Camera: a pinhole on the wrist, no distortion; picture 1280 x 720 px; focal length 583.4 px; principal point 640.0 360.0 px. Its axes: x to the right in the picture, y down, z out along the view. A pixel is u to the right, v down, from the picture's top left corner.
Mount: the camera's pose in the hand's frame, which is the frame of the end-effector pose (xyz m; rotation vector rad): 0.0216 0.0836 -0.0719 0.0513 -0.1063 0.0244
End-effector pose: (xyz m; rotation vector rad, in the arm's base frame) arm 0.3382 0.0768 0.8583 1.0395 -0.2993 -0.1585
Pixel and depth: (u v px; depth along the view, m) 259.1 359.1 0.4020
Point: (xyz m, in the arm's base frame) -0.0246 -0.0655 1.0004
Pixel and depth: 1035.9 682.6 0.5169
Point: 0.4695 -0.2373 1.4450
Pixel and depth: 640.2 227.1 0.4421
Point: 0.2027 -0.2353 0.9903
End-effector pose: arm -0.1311 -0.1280 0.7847 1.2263 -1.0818 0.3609
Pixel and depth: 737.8 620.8 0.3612
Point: -0.4203 -0.3248 0.9316
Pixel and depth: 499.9 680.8 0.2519
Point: -0.4011 -0.1904 0.8383
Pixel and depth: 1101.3 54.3 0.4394
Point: -0.0350 -0.6303 0.9382
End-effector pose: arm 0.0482 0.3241 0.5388 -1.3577 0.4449 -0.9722
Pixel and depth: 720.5 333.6 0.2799
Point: 0.2442 0.4227 0.5367
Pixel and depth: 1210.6 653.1 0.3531
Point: 0.5568 0.2466 0.4542
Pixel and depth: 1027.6 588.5 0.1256
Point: 0.1886 0.2819 0.4547
